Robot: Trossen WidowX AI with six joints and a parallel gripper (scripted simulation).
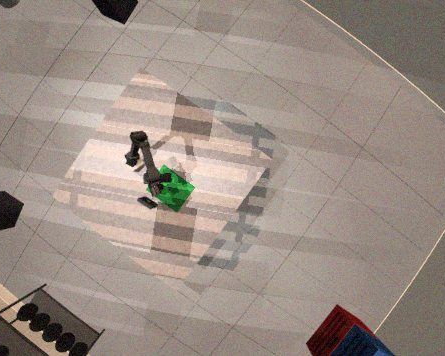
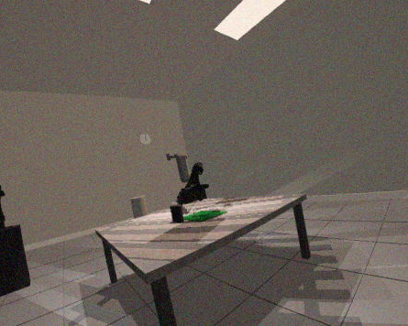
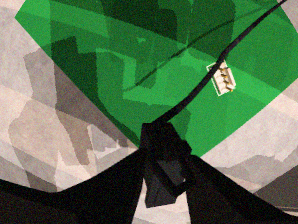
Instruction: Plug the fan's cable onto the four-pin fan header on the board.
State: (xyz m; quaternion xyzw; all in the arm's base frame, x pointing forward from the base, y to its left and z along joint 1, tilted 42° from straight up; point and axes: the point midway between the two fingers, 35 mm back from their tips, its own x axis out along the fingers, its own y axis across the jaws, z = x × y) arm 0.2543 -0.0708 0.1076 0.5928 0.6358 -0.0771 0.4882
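My gripper tip is now 3 cm past the cream four-pin fan header, 6 cm to the left of it and 12 cm above it. Round my gripper tip: green board: 6 cm ahead, 6 cm to the right, 14 cm below; black fan plug: 1 cm to the left, 1 cm below; black fan: 3 cm behind, 22 cm to the right, 6 cm below.
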